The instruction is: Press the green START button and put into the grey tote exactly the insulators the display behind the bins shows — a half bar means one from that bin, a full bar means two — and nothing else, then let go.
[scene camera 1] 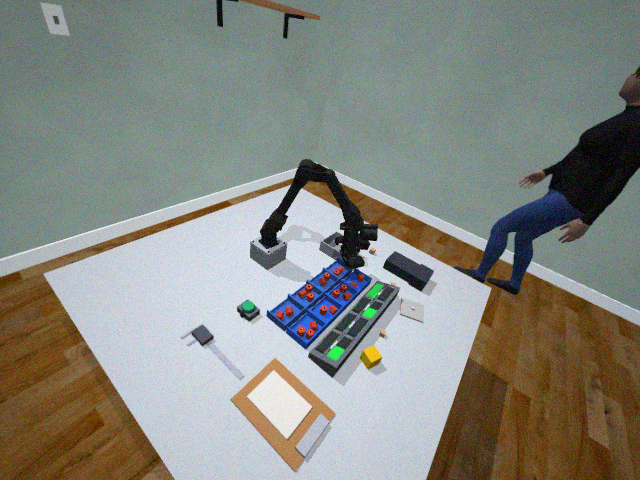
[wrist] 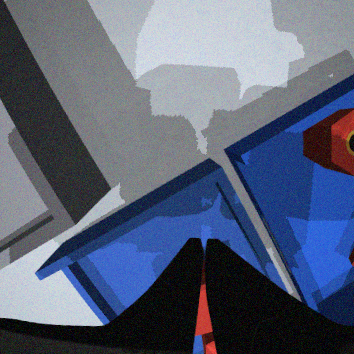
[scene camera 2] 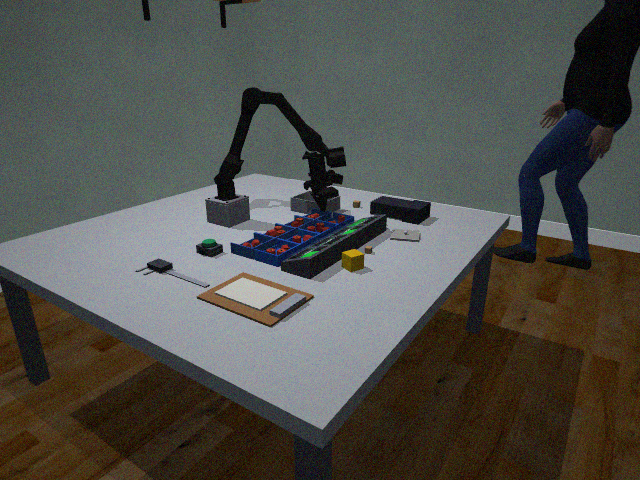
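Note:
My gripper [scene camera 1: 354,262] [scene camera 2: 322,206] [wrist: 201,248] is shut, fingertips together, pointing down over the far end of the blue bins [scene camera 1: 296,337] [scene camera 2: 255,256] [wrist: 145,208], beside the grey tote. Red insulators [scene camera 1: 288,311] [scene camera 2: 281,249] [wrist: 343,142] lie in the bins. Some red shows through the narrow gap behind the fingertips in the wrist view. The grey tote [scene camera 1: 326,248] [scene camera 2: 297,203] is partly hidden by the arm; its inside cannot be read. The display [scene camera 1: 323,363] [scene camera 2: 299,267] shows green bars, one at the far end larger. The green START button [scene camera 1: 248,306] [scene camera 2: 208,241] stands left of the bins.
A black box [scene camera 1: 408,269] [scene camera 2: 400,208] stands beyond the display. A yellow cube [scene camera 1: 371,357] [scene camera 2: 353,260], small wooden cubes and a pale plate [scene camera 1: 412,310] [scene camera 2: 405,235] lie to its right. A clipboard [scene camera 1: 279,403] [scene camera 2: 250,292] and a caliper [scene camera 1: 202,334] [scene camera 2: 159,265] lie in front.

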